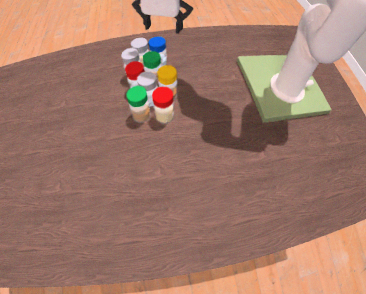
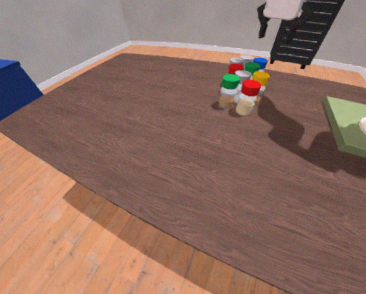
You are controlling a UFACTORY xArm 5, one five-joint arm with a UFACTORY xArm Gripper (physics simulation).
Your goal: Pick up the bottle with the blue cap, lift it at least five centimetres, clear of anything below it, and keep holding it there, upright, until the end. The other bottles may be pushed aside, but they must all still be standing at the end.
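Seen in the pictures: gripper, fingertip midpoint: (image 1: 163,29) (image 2: 273,40); arm's base at its link origin: (image 1: 287,88).
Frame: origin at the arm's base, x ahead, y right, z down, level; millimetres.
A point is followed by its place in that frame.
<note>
The bottle with the blue cap (image 1: 157,44) @(z -80, x 387, y 223 mm) (image 2: 260,63) @(z -75, x 386, y 212 mm) stands upright at the back right of a tight cluster; its lower part is largely hidden. Beside it is a grey-capped bottle (image 1: 139,45) @(z -80, x 443, y 238 mm), and in front of it is a dark green-capped bottle (image 1: 152,60) @(z -80, x 418, y 152 mm) (image 2: 252,68) @(z -77, x 418, y 144 mm). A yellow-capped bottle (image 1: 167,76) @(z -80, x 392, y 74 mm) (image 2: 261,78) @(z -78, x 390, y 66 mm) stands further forward. Bottles with a green cap (image 1: 137,96) @(z -80, x 486, y 29 mm) (image 2: 230,81) @(z -79, x 487, y 14 mm) and a red cap (image 1: 163,97) @(z -79, x 421, y 4 mm) (image 2: 251,88) @(z -77, x 422, y -11 mm) stand at the front. All the visible bottles are upright. My gripper (image 1: 163,28) @(z -160, x 371, y 192 mm) (image 2: 276,37) @(z -160, x 371, y 192 mm) is open and empty, raised above the bottles.
Another red-capped bottle (image 1: 135,70) @(z -80, x 474, y 127 mm) (image 2: 235,69) @(z -78, x 478, y 115 mm) and more grey-capped bottles stand in the cluster, on a dark wooden table (image 1: 150,200) @(z 26, x 522, y -219 mm) (image 2: 150,150) @(z 25, x 667, y -241 mm). The green base plate (image 1: 255,95) @(z 6, x 127, y 2 mm) (image 2: 340,130) @(z -1, x 133, y -31 mm) is to the right. A black slatted chair (image 2: 312,35) stands beyond the table.
</note>
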